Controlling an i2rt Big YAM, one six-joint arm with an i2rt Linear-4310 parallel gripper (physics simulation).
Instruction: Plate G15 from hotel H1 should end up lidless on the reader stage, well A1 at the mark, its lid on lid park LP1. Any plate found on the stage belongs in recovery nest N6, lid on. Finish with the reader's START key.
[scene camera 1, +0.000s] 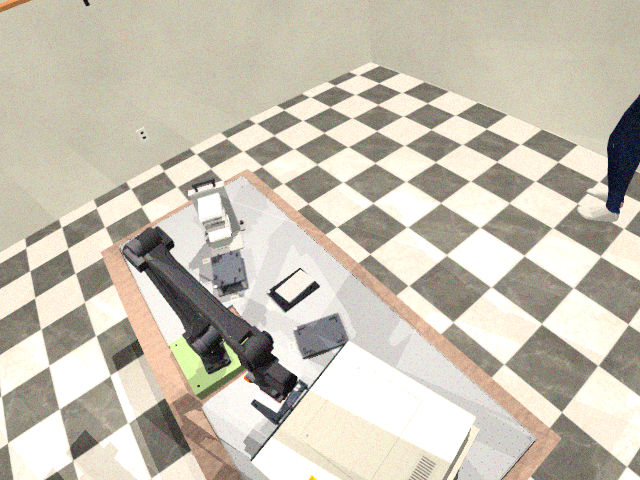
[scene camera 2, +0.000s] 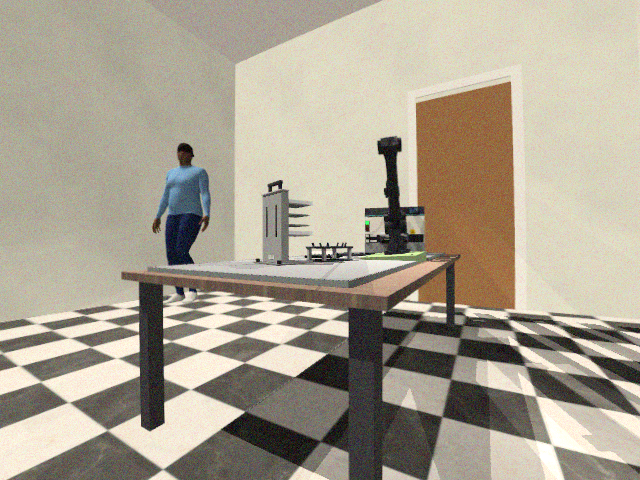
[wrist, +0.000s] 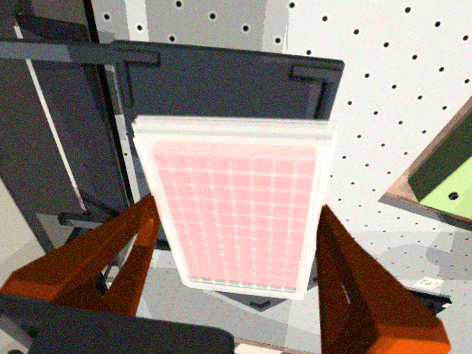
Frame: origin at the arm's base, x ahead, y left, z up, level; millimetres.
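Seen in the pictures: gripper, fingertip midpoint: (scene camera 1: 273, 390) (wrist: 238, 205); arm's base at its link origin: (scene camera 1: 214, 355) (scene camera 2: 397, 253).
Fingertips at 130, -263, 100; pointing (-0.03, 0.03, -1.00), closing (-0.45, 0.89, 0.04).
Note:
Offsets run from my fingertips to a thing's top centre, as dx, dy, dz. "spot": to the spot under its first point.
My gripper (wrist: 238, 205) (scene camera 1: 264, 389) is shut on a clear-rimmed plate {+14, +7, +13} (wrist: 235, 220) with pink wells, an orange finger on each long side. The plate is over the dark reader stage {spot: -47, -32, -21} (wrist: 225, 82), hiding much of it, including any A1 mark. Any gap below the plate cannot be judged. Its rim looks double at the far edge; I cannot tell whether a lid is on, and no G15 label is readable. The reader {+123, -289, +171} (scene camera 1: 382, 408) (scene camera 2: 419, 211) stands beside the stage. The hotel tower (scene camera 1: 210, 207) (scene camera 2: 275, 227) stands at the far table end. START does not show readably.
A black frame with a pale top {+235, +369, -92} (scene camera 1: 294, 286) and two dark slabs {+43, +570, -63} (scene camera 1: 229, 272) {+217, +144, -111} (scene camera 1: 321, 335) lie between hotel and reader. The green arm base (scene camera 1: 193, 364) (wrist: 457, 195) is near the stage. A dark fixture {+224, +372, -103} (wrist: 430, 301) with a blurred label is at lower right. A person (scene camera 2: 186, 191) stands beyond the table.

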